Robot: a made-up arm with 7 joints.
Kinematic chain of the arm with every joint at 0, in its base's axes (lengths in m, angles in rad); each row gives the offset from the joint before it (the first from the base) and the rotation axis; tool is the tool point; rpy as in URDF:
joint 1: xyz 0 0 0.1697 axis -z
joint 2: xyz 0 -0.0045 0.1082 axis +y
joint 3: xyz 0 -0.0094 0.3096 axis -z
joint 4: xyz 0 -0.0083 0.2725 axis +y
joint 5: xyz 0 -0.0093 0.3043 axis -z
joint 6: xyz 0 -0.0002 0.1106 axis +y
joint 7: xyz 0 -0.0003 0.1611 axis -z
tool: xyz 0 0 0 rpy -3.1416 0 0
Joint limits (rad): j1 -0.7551..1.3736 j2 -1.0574..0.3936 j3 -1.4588..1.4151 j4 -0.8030..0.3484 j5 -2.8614..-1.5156 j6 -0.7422..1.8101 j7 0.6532..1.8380
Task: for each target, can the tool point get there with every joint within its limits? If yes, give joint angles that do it. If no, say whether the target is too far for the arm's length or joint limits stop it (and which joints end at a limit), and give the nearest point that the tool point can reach.
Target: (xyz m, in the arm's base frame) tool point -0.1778 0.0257 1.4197
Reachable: yes | joints 0.5666 -0.1411 0.5634 0.0377 -1.8174 -0.2189 0.8426
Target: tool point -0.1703 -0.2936 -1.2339
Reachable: no: too far | nearest point -0.5968 -0.6118 0.2990 | short by 1.623 m
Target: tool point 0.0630 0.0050 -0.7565
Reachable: no: joint limits stop it (at a limit: joint 1, joint 2, joint 4, joint 5, joint 6) | nearest point -0.1438 0.8125 0.3126 | short by 1.356 m
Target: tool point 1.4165 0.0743 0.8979
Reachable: no: too far | nearest point 0.6641 0.0348 1.1366 | short by 0.790 m
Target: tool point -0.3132 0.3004 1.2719
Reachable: yes | joints 0.4104 -0.2536 0.3663 -0.3246 -1.8216 0.8690 1.5196
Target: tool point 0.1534 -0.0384 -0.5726
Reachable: no: joint limits stop it (at a limit: joint 1, joint 2, joint 4, joint 5, joint 6) | nearest point -0.0947 0.8186 0.3192 | short by 1.261 m
